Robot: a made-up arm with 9 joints. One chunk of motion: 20 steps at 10 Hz.
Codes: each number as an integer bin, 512 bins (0 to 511) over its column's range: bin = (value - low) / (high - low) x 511, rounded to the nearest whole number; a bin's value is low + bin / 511 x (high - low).
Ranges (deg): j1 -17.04..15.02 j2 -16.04..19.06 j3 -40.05..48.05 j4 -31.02..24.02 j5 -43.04..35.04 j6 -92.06..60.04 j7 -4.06..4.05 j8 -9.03..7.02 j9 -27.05..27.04
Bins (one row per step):
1: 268 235 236 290 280 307 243 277 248
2: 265 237 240 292 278 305 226 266 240
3: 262 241 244 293 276 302 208 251 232
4: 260 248 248 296 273 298 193 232 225
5: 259 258 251 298 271 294 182 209 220
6: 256 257 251 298 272 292 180 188 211
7: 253 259 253 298 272 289 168 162 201
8: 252 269 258 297 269 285 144 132 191
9: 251 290 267 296 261 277 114 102 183
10: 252 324 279 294 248 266 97 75 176
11: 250 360 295 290 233 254 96 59 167
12: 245 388 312 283 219 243 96 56 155
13: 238 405 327 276 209 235 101 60 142
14: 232 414 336 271 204 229 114 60 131
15: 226 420 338 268 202 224 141 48 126
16: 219 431 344 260 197 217 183 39 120
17: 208 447 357 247 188 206 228 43 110
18: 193 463 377 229 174 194 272 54 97
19: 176 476 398 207 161 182 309 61 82
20: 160 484 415 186 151 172 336 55 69
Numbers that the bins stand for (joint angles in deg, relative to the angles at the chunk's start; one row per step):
1: -0.23 0.10 0.64 0.22 -0.26 -0.68 -0.20 -0.33 -0.80
2: -0.41 0.24 1.33 0.43 -0.56 -1.28 -0.47 -0.68 -1.65
3: -0.60 0.51 2.02 0.54 -0.87 -2.17 -0.76 -1.15 -2.49
4: -0.73 0.99 2.71 0.86 -1.33 -3.36 -1.00 -1.74 -3.23
5: -0.79 1.68 3.22 1.08 -1.63 -4.55 -1.17 -2.47 -3.76
6: -0.98 1.61 3.22 1.08 -1.48 -5.15 -1.20 -3.13 -4.72
7: -1.17 1.75 3.57 1.08 -1.48 -6.04 -1.39 -3.94 -5.77
8: -1.23 2.44 4.43 0.97 -1.94 -7.23 -1.77 -4.88 -6.83
9: -1.29 3.88 5.98 0.86 -3.16 -9.61 -2.25 -5.83 -7.68
10: -1.23 6.22 8.05 0.65 -5.15 -12.88 -2.52 -6.67 -8.42
11: -1.36 8.69 10.81 0.22 -7.44 -16.46 -2.54 -7.18 -9.37
12: -1.67 10.61 13.74 -0.54 -9.58 -19.73 -2.54 -7.27 -10.64
13: -2.11 11.78 16.33 -1.29 -11.11 -22.11 -2.46 -7.15 -12.02
14: -2.48 12.40 17.88 -1.83 -11.87 -23.90 -2.25 -7.15 -13.18
15: -2.86 12.81 18.22 -2.15 -12.17 -25.39 -1.82 -7.52 -13.71
16: -3.30 13.56 19.26 -3.02 -12.94 -27.47 -1.16 -7.81 -14.35
17: -3.99 14.66 21.50 -4.42 -14.31 -30.74 -0.44 -7.68 -15.41
18: -4.93 15.76 24.95 -6.35 -16.45 -34.32 0.26 -7.33 -16.78
19: -6.00 16.66 28.57 -8.72 -18.44 -37.89 0.84 -7.11 -18.37
20: -7.00 17.21 31.50 -10.99 -19.97 -40.86 1.27 -7.30 -19.75

